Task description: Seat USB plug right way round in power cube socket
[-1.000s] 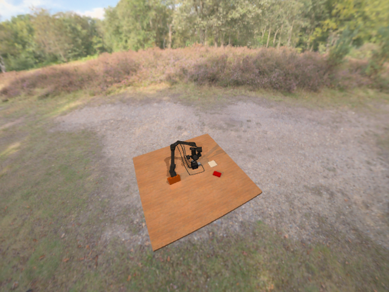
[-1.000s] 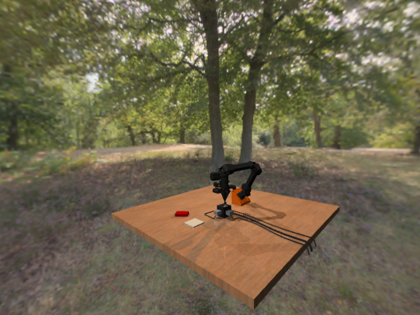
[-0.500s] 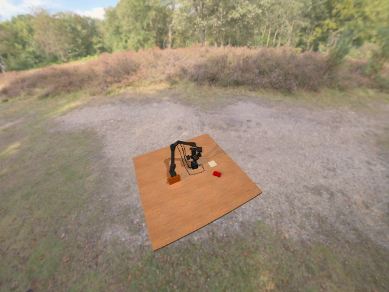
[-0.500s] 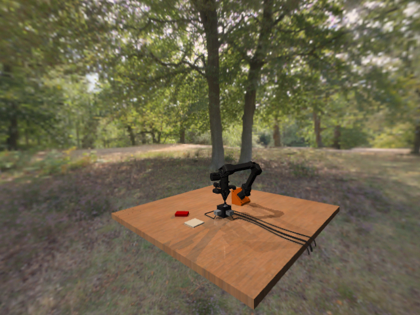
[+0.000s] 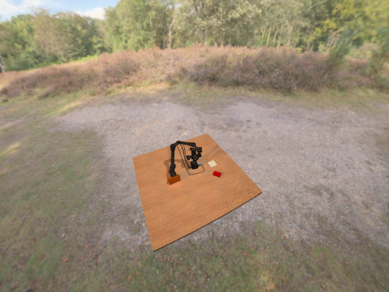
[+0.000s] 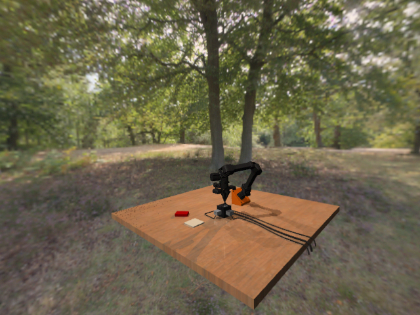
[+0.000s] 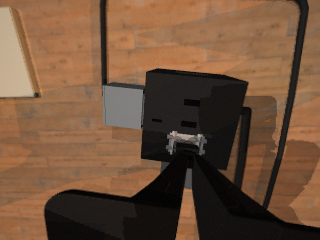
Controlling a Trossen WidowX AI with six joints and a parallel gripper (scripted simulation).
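Now: gripper tip 1 cm above the USB plug. The rest, counted from my gripper tip: beige tile 23 cm ahead, 11 cm below, 10 cm to the right; then red block 28 cm to the right, 17 cm ahead, 10 cm below.
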